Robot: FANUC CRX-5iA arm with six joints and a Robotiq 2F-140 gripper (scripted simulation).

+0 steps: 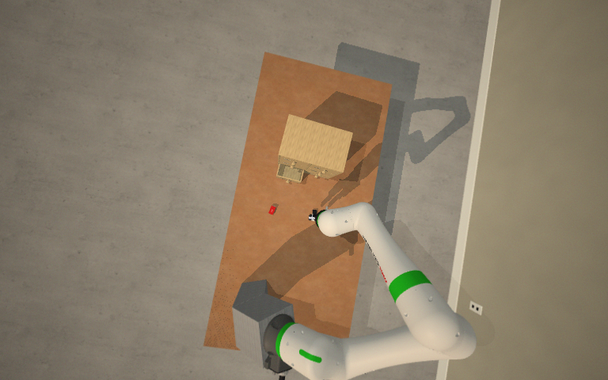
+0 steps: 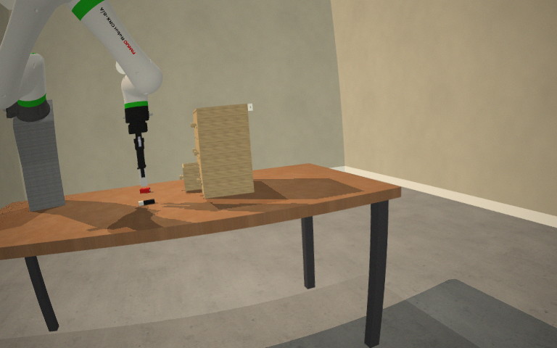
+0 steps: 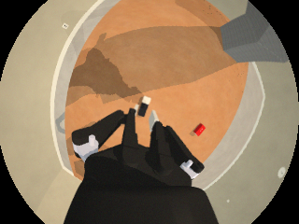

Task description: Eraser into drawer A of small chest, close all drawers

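My hand is 100 mm above the eraser and 10 mm past it. Also, from my hand: red block (240 mm to the left, 100 mm below, 10 mm ahead).
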